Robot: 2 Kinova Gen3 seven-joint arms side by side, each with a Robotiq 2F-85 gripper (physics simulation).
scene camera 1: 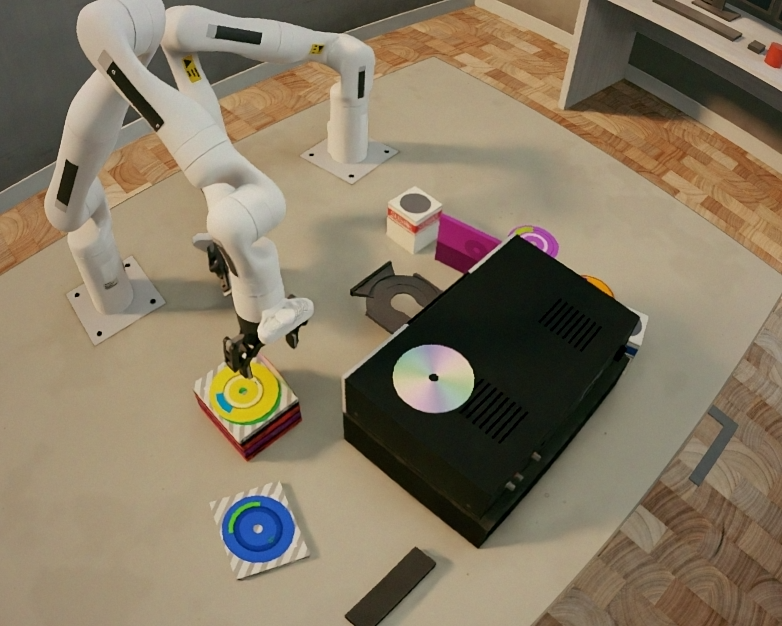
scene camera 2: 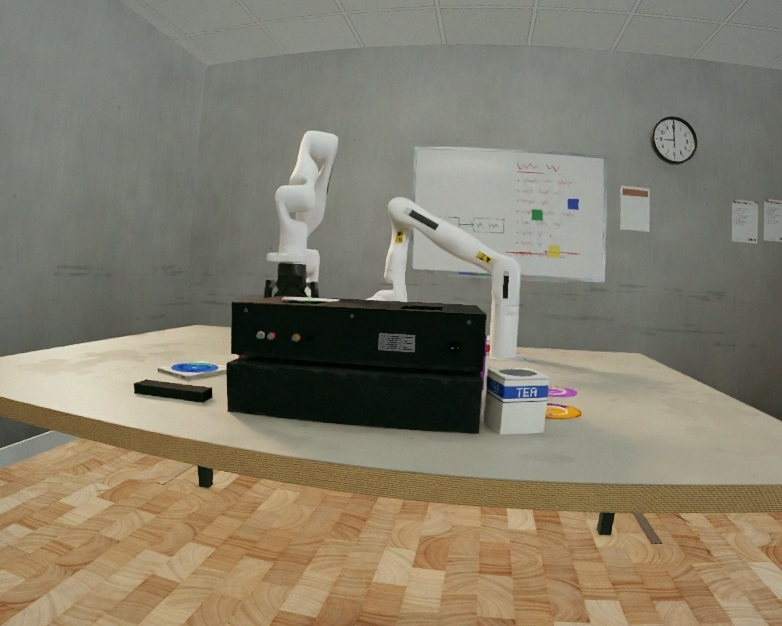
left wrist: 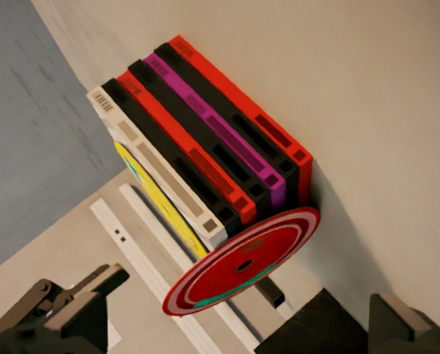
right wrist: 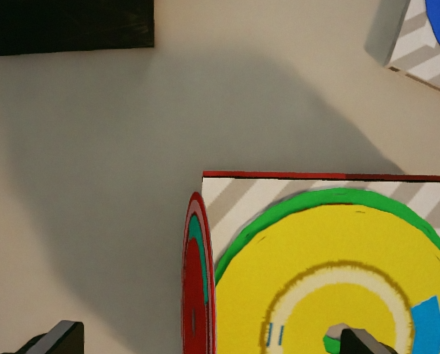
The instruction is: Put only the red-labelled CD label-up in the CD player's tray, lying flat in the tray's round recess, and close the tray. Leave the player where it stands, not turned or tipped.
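Pixels of known places: left gripper, fingertip midpoint: (left wrist: 237,323); right gripper, fingertip midpoint: (scene camera 1: 270,360) (left wrist: 163,320); left arm's base at its link origin: (scene camera 1: 348,153) (scene camera 2: 502,355); right arm's base at its link origin: (scene camera 1: 113,298).
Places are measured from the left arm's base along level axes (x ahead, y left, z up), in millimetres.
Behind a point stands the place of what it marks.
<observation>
The red-labelled CD (left wrist: 220,282) @[x 376, y -617, z 78 mm] (right wrist: 192,280) @[x 391, y -615, z 56 mm] stands on edge against one side of the stack of cases (scene camera 1: 247,447) (left wrist: 200,130). A yellow CD (scene camera 1: 228,404) @[x 361, y -713, z 75 mm] (right wrist: 250,300) @[x 383, y -639, z 75 mm] lies over a green one on top. My right gripper (scene camera 1: 268,352) @[x 378, y -622, z 123 mm] (right wrist: 212,340) @[x 378, y -622, z 123 mm] is open above the stack, its fingers on either side of the red CD's line, apart from it. My left gripper (scene camera 1: 219,266) (left wrist: 237,323) @[x 230, y -544, z 91 mm] is open, partly hidden behind the right arm in scene camera 1. The black player (scene camera 1: 495,313) @[x 624, y -354, z 193 mm] (scene camera 2: 355,391) stands upright with its tray (scene camera 1: 381,310) @[x 447, y -421, z 120 mm] out; the recess holds no CD.
A silver CD (scene camera 1: 417,391) @[x 618, y -552, z 194 mm] lies on the player. A blue CD (scene camera 1: 231,535) @[x 505, y -865, z 11 mm] on a case, a dark remote (scene camera 1: 391,587) @[x 752, y -766, z 20 mm], a red-banded box (scene camera 1: 410,231) @[x 328, y -179, z 59 mm], a purple case (scene camera 1: 463,248) @[x 444, y -156, z 69 mm], a purple CD (scene camera 1: 551,246) @[x 558, y 51, z 1 mm], an orange CD (scene camera 2: 566,412) @[x 711, y 4, z 1 mm] and a tea box (scene camera 2: 515,414) @[x 846, y -131, z 34 mm] surround it.
</observation>
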